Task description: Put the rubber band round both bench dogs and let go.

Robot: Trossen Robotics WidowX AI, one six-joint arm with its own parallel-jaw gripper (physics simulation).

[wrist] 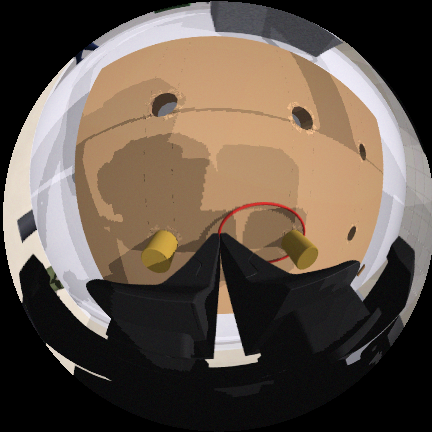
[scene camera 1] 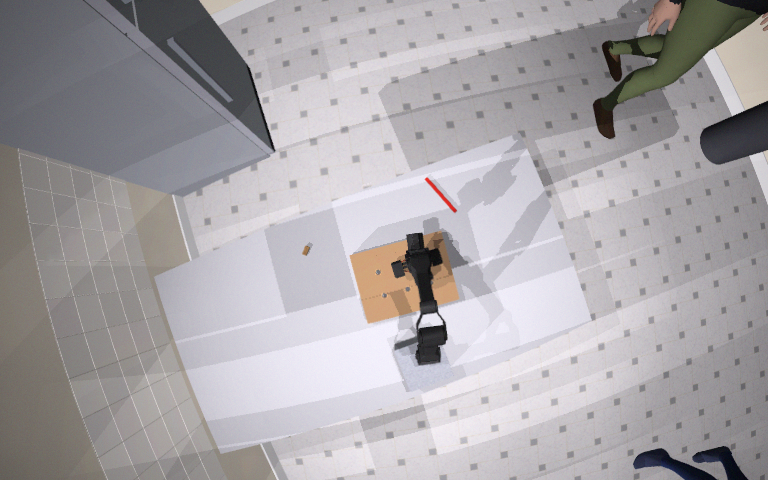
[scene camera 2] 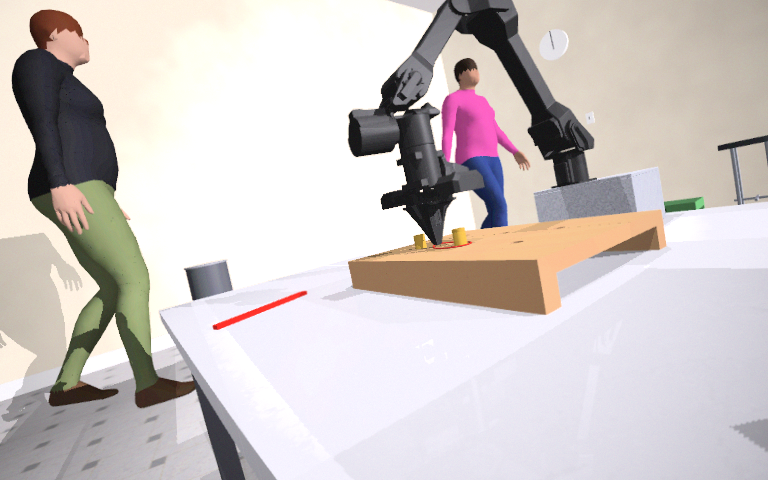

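Pixels of known places: gripper, between the fingertips: point(wrist: 218, 238) point(scene camera 2: 437, 244); arm's base, origin of its link: point(scene camera 2: 573, 184).
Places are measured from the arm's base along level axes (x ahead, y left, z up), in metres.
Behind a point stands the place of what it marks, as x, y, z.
Observation:
The thin red rubber band point(scene camera 2: 469, 243) {0.337, 0.042, -0.052} point(wrist: 265, 203) {0.316, 0.000, -0.052} lies low over the wooden board point(scene camera 1: 373, 311) {0.187, 0.176, -0.054} point(scene camera 2: 447, 285) {0.434, 0.103, -0.083} point(wrist: 225, 65) {0.215, -0.034, -0.054}. It loops round one yellow bench dog point(scene camera 2: 459, 236) {0.350, 0.038, -0.039} point(wrist: 300, 250) {0.339, 0.023, -0.030}, the right one in the wrist view, which stands near the band's right side. The other yellow bench dog point(scene camera 2: 419, 241) {0.356, -0.058, -0.041} point(wrist: 160, 251) {0.343, -0.060, -0.031} stands outside the band, on the far side of the fingertips. My gripper point(scene camera 2: 436, 243) {0.343, -0.027, -0.051} point(wrist: 218, 238) {0.343, -0.027, -0.051} is shut on the band's left edge, between the two dogs and close above the board. In scene camera 1 the arm hides the band and both dogs.
Several round holes pierce the board. A red rod point(scene camera 1: 440, 194) {0.603, -0.191, -0.097} point(scene camera 2: 260, 310) {0.611, -0.179, -0.100} lies on the white table beyond it. A small brown piece point(scene camera 1: 306, 249) {0.488, 0.408, -0.097} lies on the table to the left. The arm stands on a grey block point(scene camera 2: 583, 198) {0.040, 0.040, -0.030}. People stand beyond the table.

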